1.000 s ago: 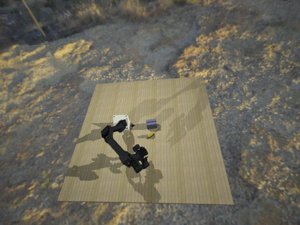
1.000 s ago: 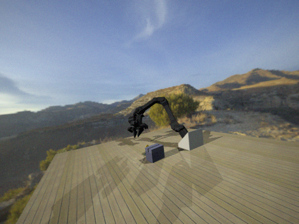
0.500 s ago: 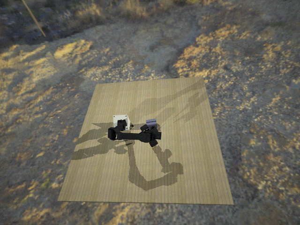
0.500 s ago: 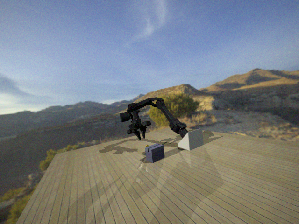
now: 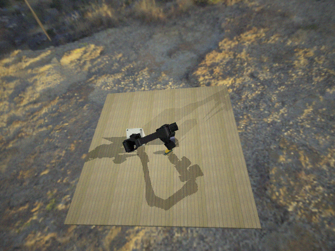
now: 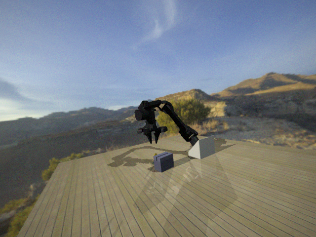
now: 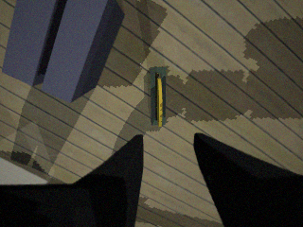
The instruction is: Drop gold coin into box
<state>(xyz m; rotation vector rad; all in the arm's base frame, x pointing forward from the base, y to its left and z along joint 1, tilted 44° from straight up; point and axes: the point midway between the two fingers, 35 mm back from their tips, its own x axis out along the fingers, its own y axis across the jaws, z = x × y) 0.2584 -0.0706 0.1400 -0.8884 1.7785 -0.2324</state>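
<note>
My gripper tip is now 9 cm above the thin gold coin.
</note>
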